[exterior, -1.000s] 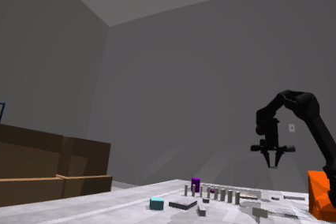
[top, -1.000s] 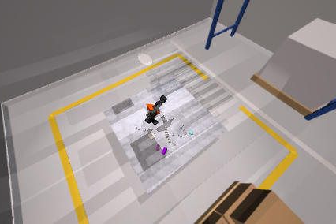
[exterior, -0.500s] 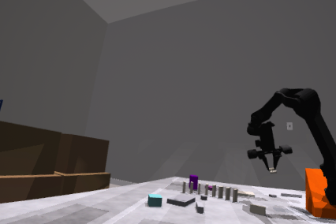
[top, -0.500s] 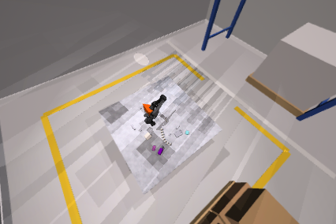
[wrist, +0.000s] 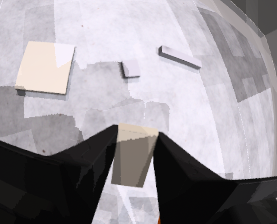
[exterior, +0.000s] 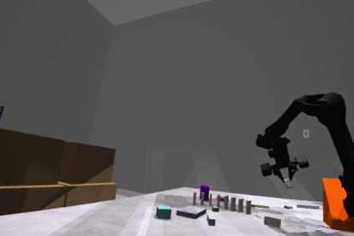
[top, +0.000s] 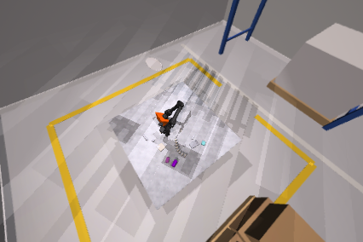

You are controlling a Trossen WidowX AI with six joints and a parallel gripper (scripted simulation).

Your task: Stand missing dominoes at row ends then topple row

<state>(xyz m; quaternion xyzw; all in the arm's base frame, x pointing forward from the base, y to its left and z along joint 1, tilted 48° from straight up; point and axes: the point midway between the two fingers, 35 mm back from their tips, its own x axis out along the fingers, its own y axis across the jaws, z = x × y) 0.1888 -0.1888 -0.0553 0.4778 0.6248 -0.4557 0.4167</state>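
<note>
My gripper tip is 11 cm short of the flat beige tile, 9 cm to the left of it and 13 cm above it. Round my gripper tip: grey slab: 35 cm ahead, 26 cm to the left, 12 cm below; cube: 41 cm ahead, 36 cm to the left, 12 cm below; purple block: 38 cm ahead, 8 cm to the right, 10 cm below.
</note>
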